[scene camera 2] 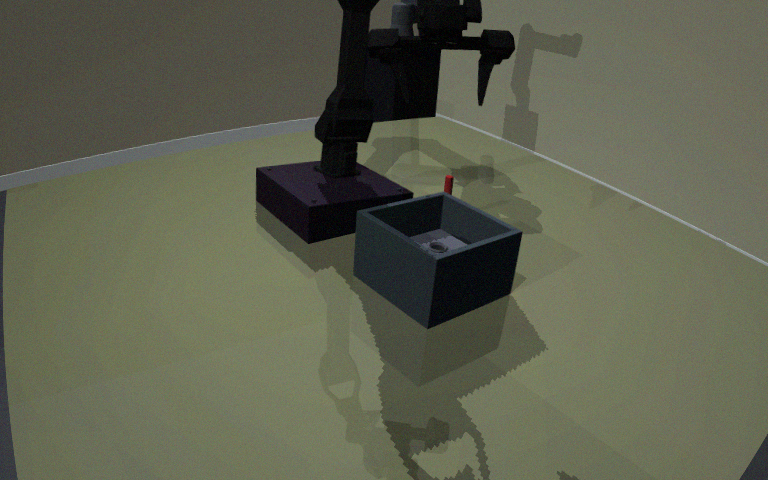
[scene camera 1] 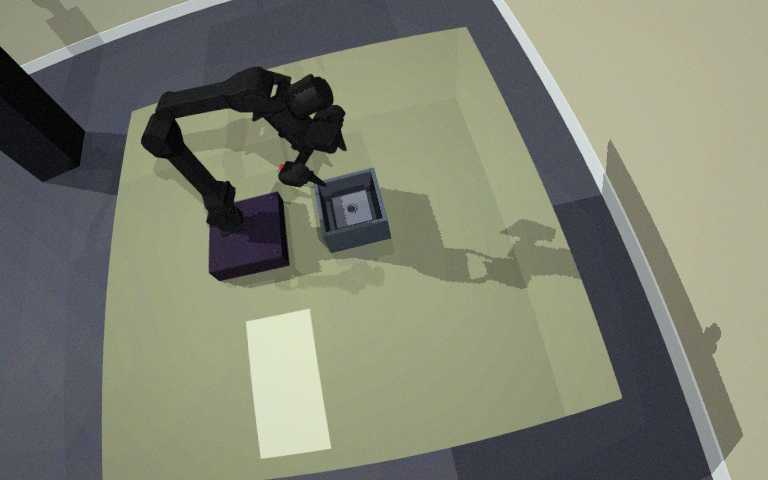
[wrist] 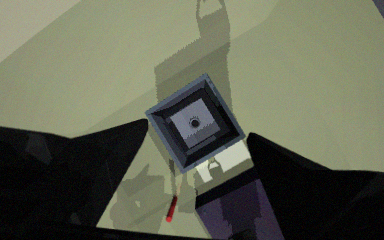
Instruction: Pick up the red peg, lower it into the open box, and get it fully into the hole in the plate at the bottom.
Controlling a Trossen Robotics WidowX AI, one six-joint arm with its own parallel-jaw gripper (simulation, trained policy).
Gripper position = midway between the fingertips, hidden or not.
Observation:
I see my gripper (scene camera 2: 444,104), a plate (scene camera 1: 351,209) and a grey-blue box (scene camera 2: 431,288).
The plate is seen too in scene camera 2 (scene camera 2: 438,241) and in the wrist view (wrist: 183,120). The grey-blue box also shows in scene camera 1 (scene camera 1: 336,239) and in the wrist view (wrist: 185,158). My gripper shows as well in scene camera 1 (scene camera 1: 335,167) and in the wrist view (wrist: 198,130).

